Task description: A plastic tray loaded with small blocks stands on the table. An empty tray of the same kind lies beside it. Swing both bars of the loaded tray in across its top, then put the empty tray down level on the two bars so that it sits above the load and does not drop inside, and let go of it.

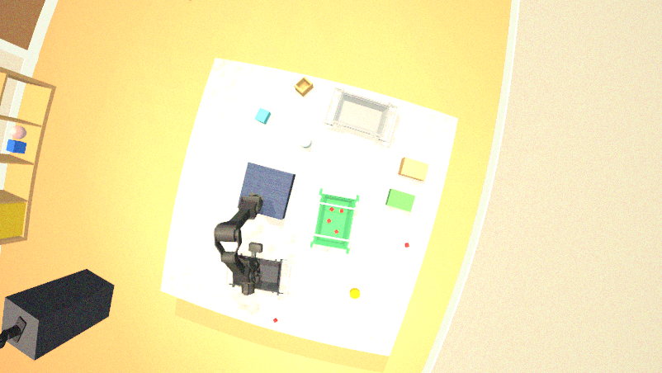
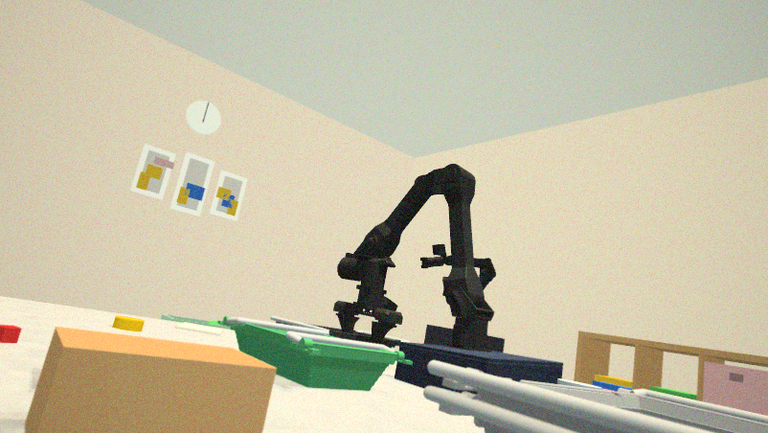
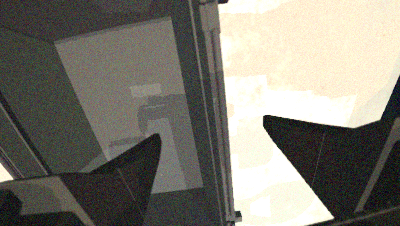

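Now: the black tray 70 mm to the right of my gripper tip, 20 mm ahead of it and 20 mm above it. Also, from my gripper tip: red bit: 650 mm ahead, 310 mm to the left, 20 mm below; yellow disc: 500 mm ahead, 20 mm below, 10 mm to the right; cyan cube: 640 mm to the left, 220 mm behind, 10 mm below.
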